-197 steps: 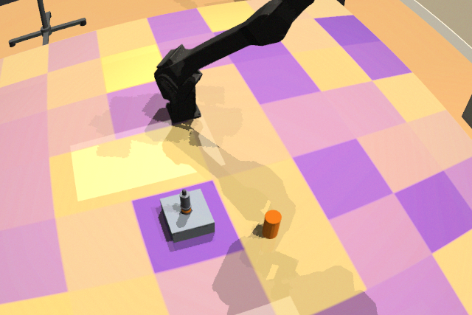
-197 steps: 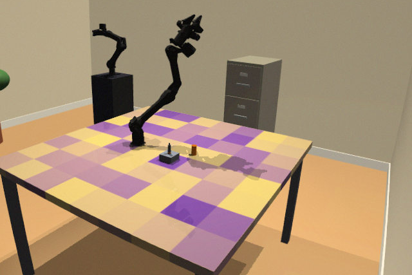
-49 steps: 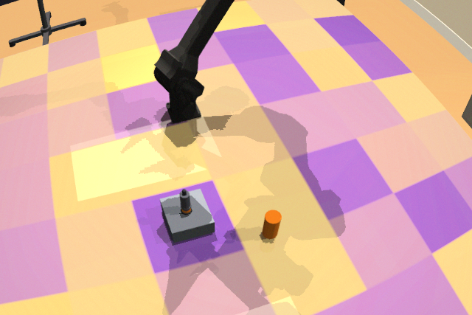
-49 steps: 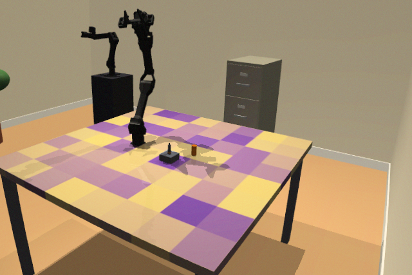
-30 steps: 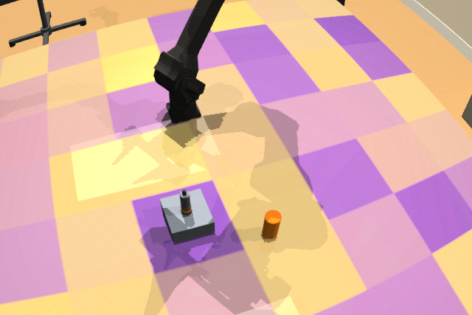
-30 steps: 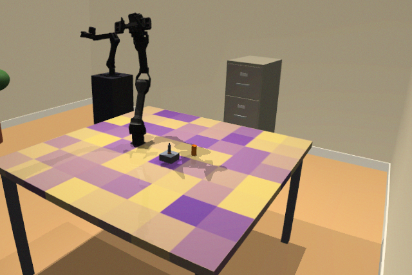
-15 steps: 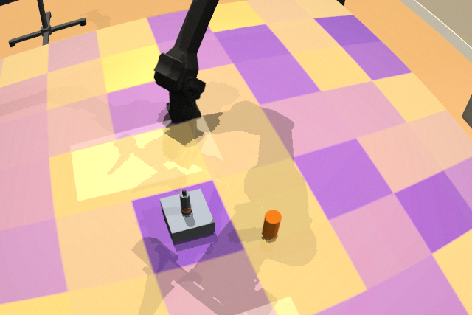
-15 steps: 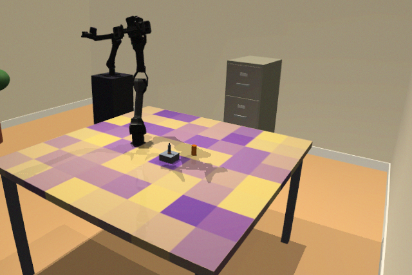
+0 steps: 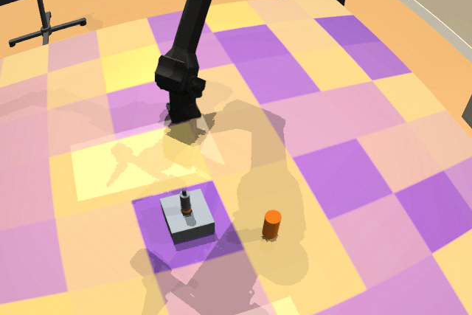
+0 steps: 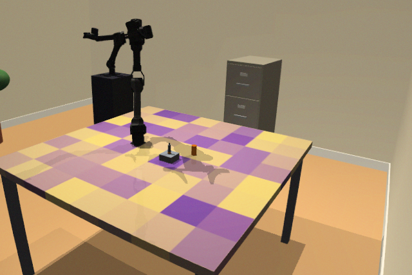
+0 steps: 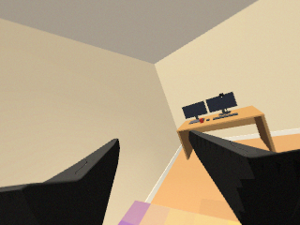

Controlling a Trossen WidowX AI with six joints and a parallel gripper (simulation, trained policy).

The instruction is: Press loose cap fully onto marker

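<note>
The orange cap is 610 mm below my gripper tip, 230 mm ahead of it and 220 mm to the left of it. The rest, counted from my gripper tip: grey holder block 620 mm below, 160 mm ahead, 90 mm to the left.
</note>
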